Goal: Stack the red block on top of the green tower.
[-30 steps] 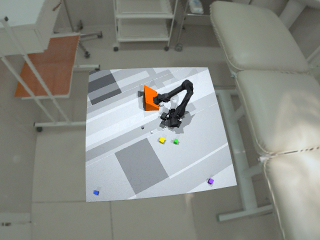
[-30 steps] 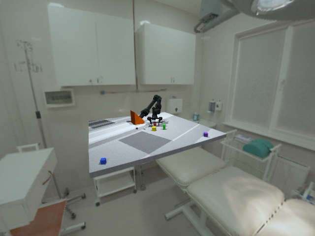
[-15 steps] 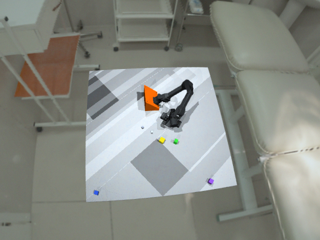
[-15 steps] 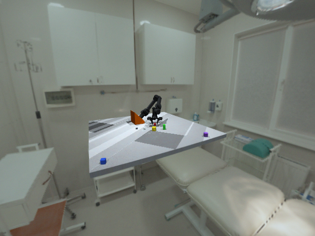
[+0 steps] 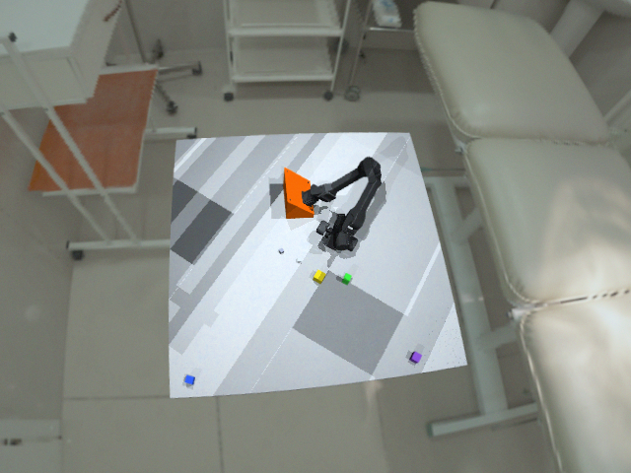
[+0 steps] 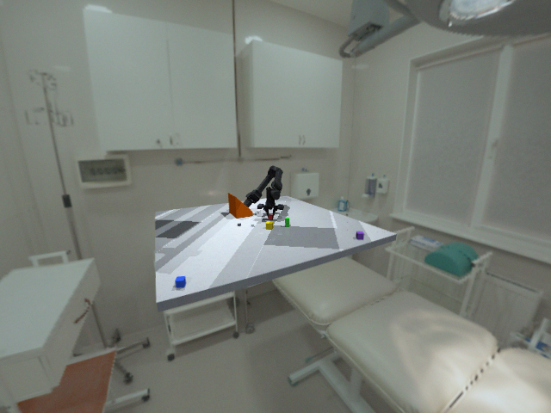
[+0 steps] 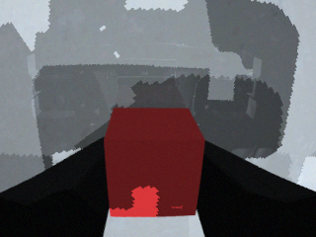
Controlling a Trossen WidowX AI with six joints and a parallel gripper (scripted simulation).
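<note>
The yellow cube lies 160 mm ahead of my gripper tip, 90 mm to the right of it and 10 mm above it. From my gripper tip the other things lie so: blue cube (570 mm ahead, 680 mm to the right); then red block (10 mm above); then purple cube (570 mm ahead, 280 mm to the left, 10 mm above).
</note>
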